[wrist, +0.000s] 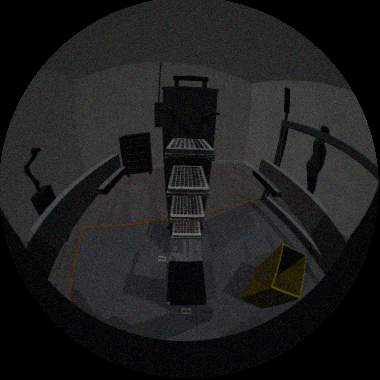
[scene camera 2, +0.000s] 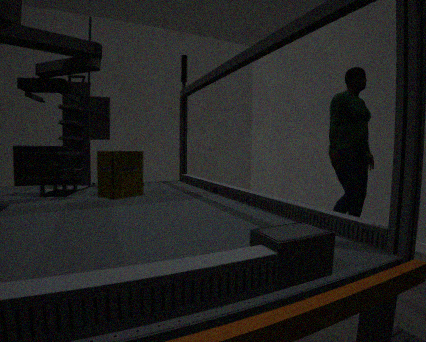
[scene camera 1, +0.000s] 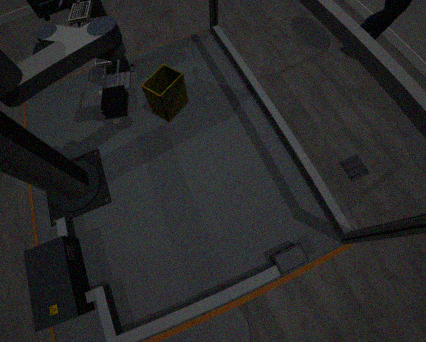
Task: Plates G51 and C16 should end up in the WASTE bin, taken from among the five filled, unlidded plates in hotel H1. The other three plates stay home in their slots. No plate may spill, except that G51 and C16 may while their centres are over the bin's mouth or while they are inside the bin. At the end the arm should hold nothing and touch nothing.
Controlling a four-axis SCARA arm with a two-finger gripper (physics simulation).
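Places are measured from the arm's base along level axes (x ahead, y left, z up), in centimetres.
Where they show: gripper, fingertip midpoint: (wrist: pixel 191 160) (scene camera 2: pixel 60 100); arm's base at its link origin: (scene camera 1: pixel 77 186).
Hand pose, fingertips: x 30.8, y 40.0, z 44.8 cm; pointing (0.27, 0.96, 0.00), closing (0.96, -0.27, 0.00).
Things, the pixels of their top centre, and the offset from my fingertips.
- pale plate at its top centre: (wrist: pixel 188 142) (scene camera 1: pixel 79 10) (scene camera 2: pixel 71 106) dx +3.9, dy +13.8, dz -0.6 cm
- yellow WASTE bin at its top centre: (wrist: pixel 291 268) (scene camera 2: pixel 120 151) (scene camera 1: pixel 162 79) dx +26.0, dy -16.8, dz -23.6 cm
- black block at its top centre: (wrist: pixel 185 281) (scene camera 2: pixel 59 178) (scene camera 1: pixel 111 97) dx -0.7, dy -2.9, dz -36.6 cm
Hotel H1 shows as a stack of shelves (scene camera 2: pixel 65 122) at the left of scene camera 2. In the wrist view, several pale gridded plates (wrist: pixel 188 178) sit one above another, straight ahead between the fingers; their names cannot be read. One pale plate (scene camera 1: pixel 80 10) shows at the top left of scene camera 1. The yellow WASTE bin (scene camera 1: pixel 167 100) (scene camera 2: pixel 120 175) (wrist: pixel 265 285) stands upright to the right of the hotel; its inside is dark. My gripper (wrist: pixel 191 160) is open and empty, its fingers wide apart and clear of the plates. The arm hides it in scene camera 1.
A black block (scene camera 1: pixel 114 102) (wrist: pixel 186 282) stands in front of the hotel's foot, left of the bin. A tall dark cabinet (wrist: pixel 190 107) stands behind the plates. A low barrier (scene camera 1: pixel 280 120) runs along the right side. A person (scene camera 2: pixel 350 125) (wrist: pixel 316 157) is beyond the barrier.
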